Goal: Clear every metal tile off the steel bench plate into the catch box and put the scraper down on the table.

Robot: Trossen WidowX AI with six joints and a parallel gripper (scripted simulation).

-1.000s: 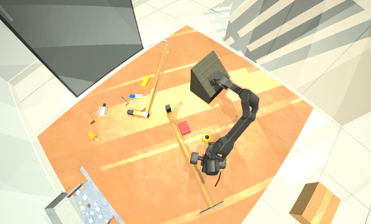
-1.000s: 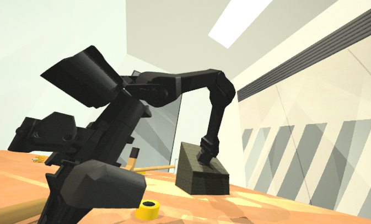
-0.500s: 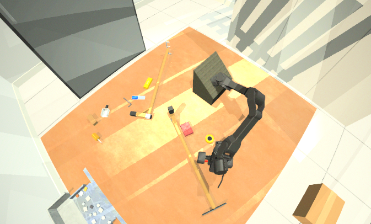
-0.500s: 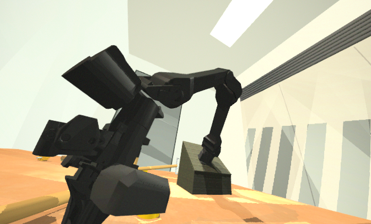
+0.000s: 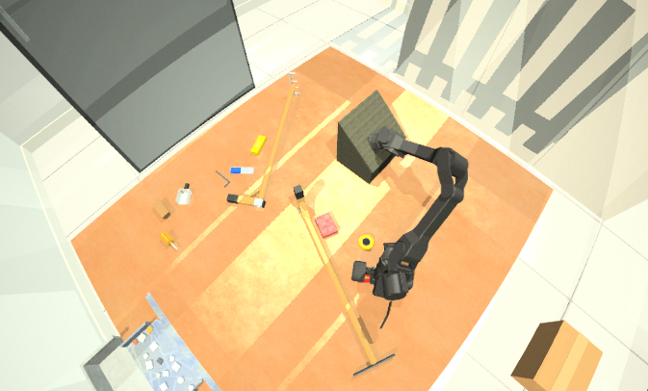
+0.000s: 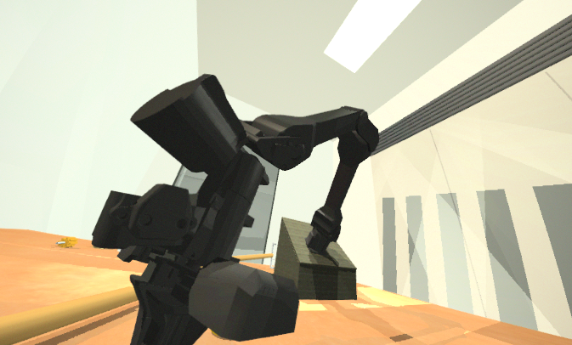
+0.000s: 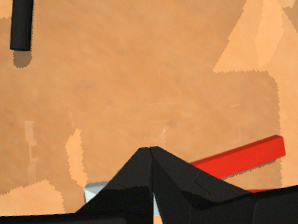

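Right now my gripper tip is 20 mm to the left of the red clip and 10 mm past it. The rest, counted from my gripper tip: long scraper 110 mm to the right, 90 mm ahead, 60 mm above; yellow tape roll 130 mm to the right, 80 mm behind, 10 mm above; black strip 90 mm to the left, 50 mm ahead.
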